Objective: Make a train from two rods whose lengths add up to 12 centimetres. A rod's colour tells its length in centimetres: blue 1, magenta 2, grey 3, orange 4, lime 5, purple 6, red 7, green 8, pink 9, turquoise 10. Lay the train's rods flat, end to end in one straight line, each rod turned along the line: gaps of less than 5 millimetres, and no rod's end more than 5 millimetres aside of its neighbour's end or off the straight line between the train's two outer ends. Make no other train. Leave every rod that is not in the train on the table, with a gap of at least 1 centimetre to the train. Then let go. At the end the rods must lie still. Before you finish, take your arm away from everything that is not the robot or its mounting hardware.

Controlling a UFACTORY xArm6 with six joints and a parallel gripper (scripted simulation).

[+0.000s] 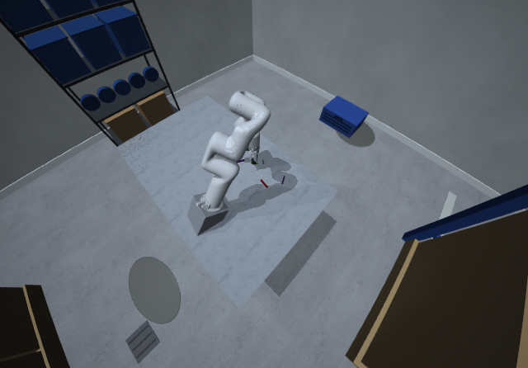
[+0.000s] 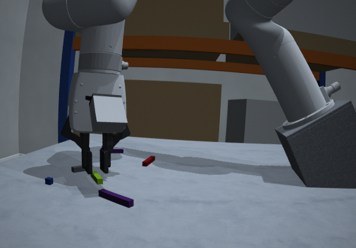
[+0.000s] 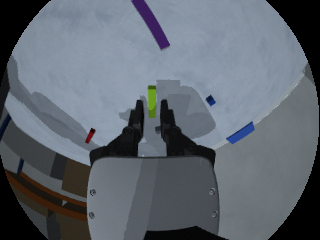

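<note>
My gripper is now 30 mm above the lime rod. The rest, counted from my hand: red rod: 160 mm to the right, 70 mm behind, 30 mm below; small blue rod: 70 mm ahead, 60 mm to the left, 30 mm below; grey rod: 50 mm ahead, 40 mm to the right, 30 mm below.
</note>
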